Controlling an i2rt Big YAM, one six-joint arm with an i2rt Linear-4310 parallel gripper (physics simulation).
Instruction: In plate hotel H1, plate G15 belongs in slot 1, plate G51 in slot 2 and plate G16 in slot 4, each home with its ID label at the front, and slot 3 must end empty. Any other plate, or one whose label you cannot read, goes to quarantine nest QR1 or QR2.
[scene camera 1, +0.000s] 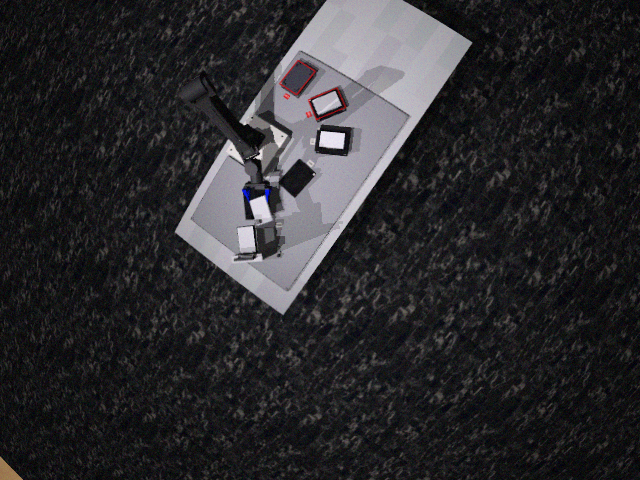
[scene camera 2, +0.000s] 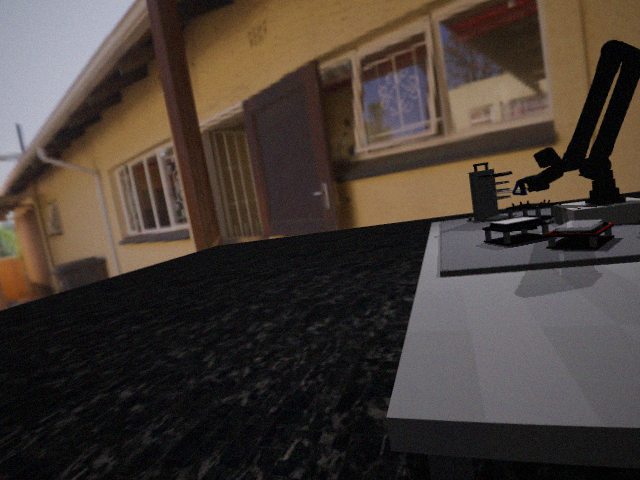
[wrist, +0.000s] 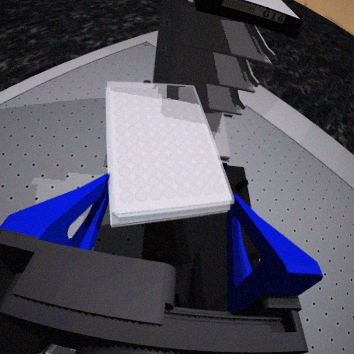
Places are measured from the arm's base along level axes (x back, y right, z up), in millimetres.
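Pixels of known places: gripper, fingertip midpoint: (scene camera 1: 258, 202) (scene camera 2: 521, 191) (wrist: 171, 189); arm's base, origin of the base link: (scene camera 1: 253, 142) (scene camera 2: 604, 202).
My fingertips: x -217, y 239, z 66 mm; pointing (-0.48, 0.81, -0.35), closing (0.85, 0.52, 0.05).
Ahead of a thing's pixels: the offset from my fingertips to its top centre. "spot": to the spot under its first point.
My gripper (scene camera 1: 259, 198) (scene camera 2: 520, 189) (wrist: 171, 189) is shut on a white, clear-lidded multi-well plate @(dx -32, dy +25, dz +17 mm) (scene camera 1: 262, 209) (wrist: 160, 145), gripped by its near end. No ID label on this plate is readable. Plate hotel H1 (scene camera 2: 482, 195) (wrist: 230, 72) stands beyond the held plate, its shelves stacked one above another. A white plate @(dx -70, dy +163, dz +94 mm) (scene camera 1: 247, 238) labelled G16 @(spot: dx -18, dy +125, dz +90 mm) (wrist: 274, 16) sits high in the hotel, label facing the wrist camera; lower shelves visible in the wrist view hold no plate. The held plate is outside the hotel. One red-edged quarantine nest @(dx +214, dy -651, dz -81 mm) (scene camera 1: 298, 77) is empty; the other holds a white plate @(dx +1, dy -603, dz -73 mm) (scene camera 1: 326, 102).
A black nest @(spot: dx -157, dy -402, dz -121 mm) (scene camera 1: 332, 153) holds another white plate @(dx -130, dy -449, dz -63 mm) (scene camera 1: 332, 140). An empty black nest @(dx -69, dy -196, dz -109 mm) (scene camera 1: 297, 178) lies right of the gripper in the first scene view. Another black nest (wrist: 237, 175) is partly hidden beneath the held plate. The arm's pale base plate (scene camera 1: 235, 153) is behind.
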